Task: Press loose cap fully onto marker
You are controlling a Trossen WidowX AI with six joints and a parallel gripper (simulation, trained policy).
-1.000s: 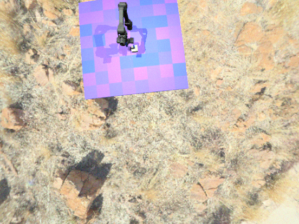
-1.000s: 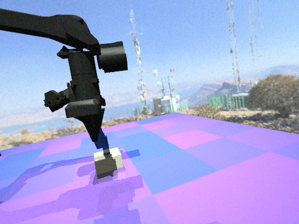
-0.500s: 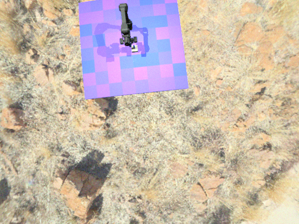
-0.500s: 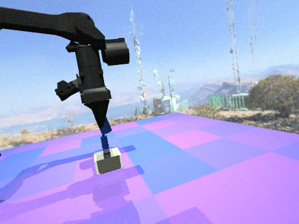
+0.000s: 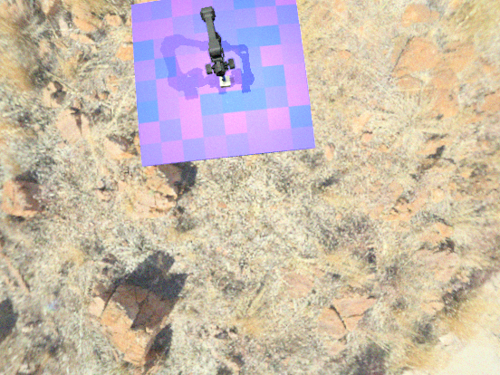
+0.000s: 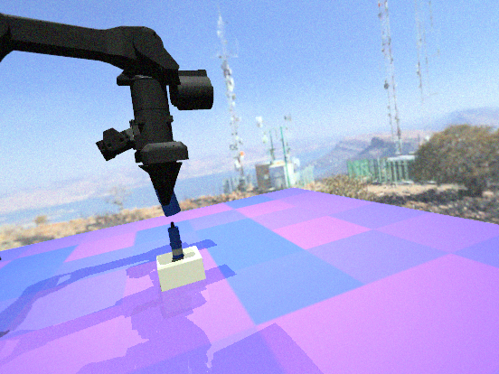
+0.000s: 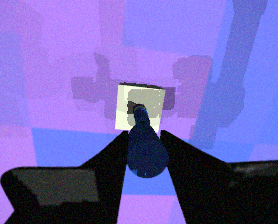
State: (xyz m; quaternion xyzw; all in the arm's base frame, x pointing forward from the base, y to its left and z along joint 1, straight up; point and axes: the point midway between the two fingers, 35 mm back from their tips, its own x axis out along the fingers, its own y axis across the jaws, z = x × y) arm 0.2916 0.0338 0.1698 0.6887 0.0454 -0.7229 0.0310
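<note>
Right now the cream holder block is 10 mm ahead of my gripper tip and 120 mm below it. Also, from my gripper tip: blue cap: 10 mm ahead, 10 mm above.
</note>
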